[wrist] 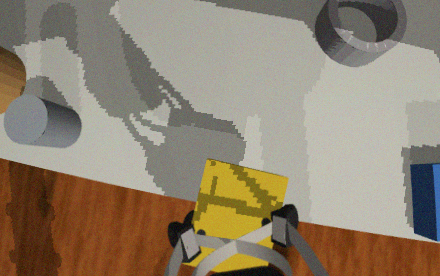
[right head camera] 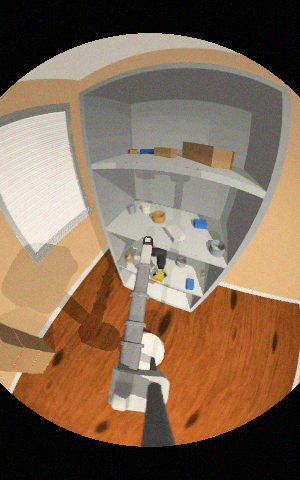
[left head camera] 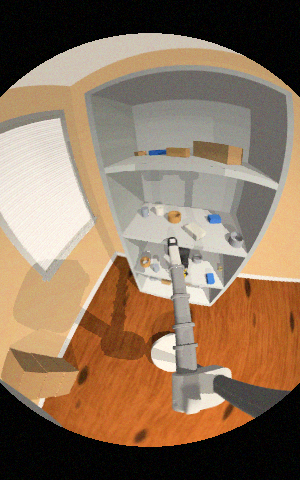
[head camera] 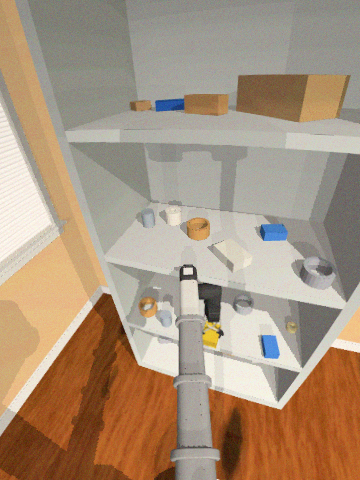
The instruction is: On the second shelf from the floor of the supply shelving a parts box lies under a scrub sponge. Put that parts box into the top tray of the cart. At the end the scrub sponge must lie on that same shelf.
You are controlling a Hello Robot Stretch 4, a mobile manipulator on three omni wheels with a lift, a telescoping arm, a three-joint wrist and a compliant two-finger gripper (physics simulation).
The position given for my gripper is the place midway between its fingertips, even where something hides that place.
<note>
I see my gripper (wrist: 232, 220), a yellow scrub sponge (wrist: 233, 200), a supply shelving (head camera: 239, 170) and a window with a blind (left head camera: 52, 213).
The supply shelving is seen too in the wrist view (wrist: 157, 95), in the right head camera view (right head camera: 161, 105) and in the left head camera view (left head camera: 167, 106). The window with a blind shows as well in the right head camera view (right head camera: 49, 197).
</note>
